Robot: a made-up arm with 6 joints. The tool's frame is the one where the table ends. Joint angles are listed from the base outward.
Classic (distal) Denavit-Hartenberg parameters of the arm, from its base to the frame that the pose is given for. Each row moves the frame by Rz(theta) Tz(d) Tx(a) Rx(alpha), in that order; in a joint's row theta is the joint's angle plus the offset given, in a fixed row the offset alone. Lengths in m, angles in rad.
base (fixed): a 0.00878, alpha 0, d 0, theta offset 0.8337
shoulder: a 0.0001, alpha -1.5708, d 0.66, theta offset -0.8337
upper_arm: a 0.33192, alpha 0, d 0, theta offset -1.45
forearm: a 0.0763, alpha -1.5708, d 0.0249, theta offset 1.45
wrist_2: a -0.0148, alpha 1.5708, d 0.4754, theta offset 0
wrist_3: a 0.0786, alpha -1.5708, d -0.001, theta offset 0
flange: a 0.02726, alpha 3.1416, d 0, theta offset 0.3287
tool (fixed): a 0, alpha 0, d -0.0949, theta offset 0.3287
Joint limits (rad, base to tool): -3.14..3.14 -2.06..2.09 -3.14..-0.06 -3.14..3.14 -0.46..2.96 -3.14..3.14
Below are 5 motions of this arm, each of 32 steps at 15 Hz.
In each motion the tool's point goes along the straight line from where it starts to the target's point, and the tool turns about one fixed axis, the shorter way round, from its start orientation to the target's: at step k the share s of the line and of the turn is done. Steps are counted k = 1, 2, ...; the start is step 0. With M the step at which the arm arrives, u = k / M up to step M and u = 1 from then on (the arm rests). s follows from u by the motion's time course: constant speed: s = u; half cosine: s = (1 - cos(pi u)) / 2; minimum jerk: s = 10 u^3 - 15 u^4 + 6 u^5.
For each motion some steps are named. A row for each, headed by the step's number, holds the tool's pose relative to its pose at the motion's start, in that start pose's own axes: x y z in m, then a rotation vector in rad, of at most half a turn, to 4 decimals.
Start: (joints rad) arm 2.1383 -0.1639 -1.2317 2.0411 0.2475 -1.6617
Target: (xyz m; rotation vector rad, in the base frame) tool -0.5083 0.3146 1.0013 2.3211 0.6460 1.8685
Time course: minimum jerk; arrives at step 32
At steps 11, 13, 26, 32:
11: -0.0189 0.0646 -0.0047 0.2286 0.0216 -0.0089
13: -0.0276 0.0941 -0.0068 0.3327 0.0314 -0.0129
26: -0.0799 0.2725 -0.0197 0.9639 0.0910 -0.0375
32: -0.0840 0.2865 -0.0207 1.0133 0.0957 -0.0394

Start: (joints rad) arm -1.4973 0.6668 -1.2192 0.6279 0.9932 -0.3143
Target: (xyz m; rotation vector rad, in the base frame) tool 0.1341 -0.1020 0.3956 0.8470 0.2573 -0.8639
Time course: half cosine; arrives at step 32
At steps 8, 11, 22, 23, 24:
8: -0.0661 -0.0061 -0.0256 -0.0259 0.0811 0.0772
11: -0.1193 -0.0110 -0.0462 -0.0467 0.1464 0.1394
22: -0.3510 -0.0324 -0.1361 -0.1374 0.4309 0.4102
23: -0.3688 -0.0340 -0.1430 -0.1444 0.4527 0.4310
24: -0.3852 -0.0355 -0.1493 -0.1508 0.4729 0.4501

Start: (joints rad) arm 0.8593 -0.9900 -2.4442 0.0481 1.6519 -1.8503
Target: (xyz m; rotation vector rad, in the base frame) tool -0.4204 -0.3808 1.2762 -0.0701 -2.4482 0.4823
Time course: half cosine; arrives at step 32
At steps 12, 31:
12: 0.0147 0.0243 0.0678 -0.2236 0.0415 -0.3237
31: 0.0476 0.0785 0.2191 -0.7227 0.1340 -1.0463

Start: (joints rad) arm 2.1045 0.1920 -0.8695 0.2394 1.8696 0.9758
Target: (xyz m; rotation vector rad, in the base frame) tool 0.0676 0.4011 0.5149 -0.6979 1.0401 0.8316
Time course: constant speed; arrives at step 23
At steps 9, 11, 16, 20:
9: 0.0861 -0.0766 -0.0055 0.2600 0.1304 0.1530
11: 0.1053 -0.0936 -0.0067 0.3177 0.1594 0.1870
16: 0.1531 -0.1362 -0.0097 0.4622 0.2319 0.2720
20: 0.1914 -0.1702 -0.0122 0.5777 0.2899 0.3400

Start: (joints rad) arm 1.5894 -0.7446 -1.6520 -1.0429 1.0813 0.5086
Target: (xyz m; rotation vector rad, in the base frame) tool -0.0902 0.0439 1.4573 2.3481 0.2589 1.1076
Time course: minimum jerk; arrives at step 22
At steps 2, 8, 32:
2: 0.0003 -0.0001 0.0012 0.0132 0.0014 -0.0072
8: 0.0109 -0.0053 0.0456 0.5199 0.0554 -0.2823
32: 0.0425 -0.0205 0.1776 2.0252 0.2159 -1.0998

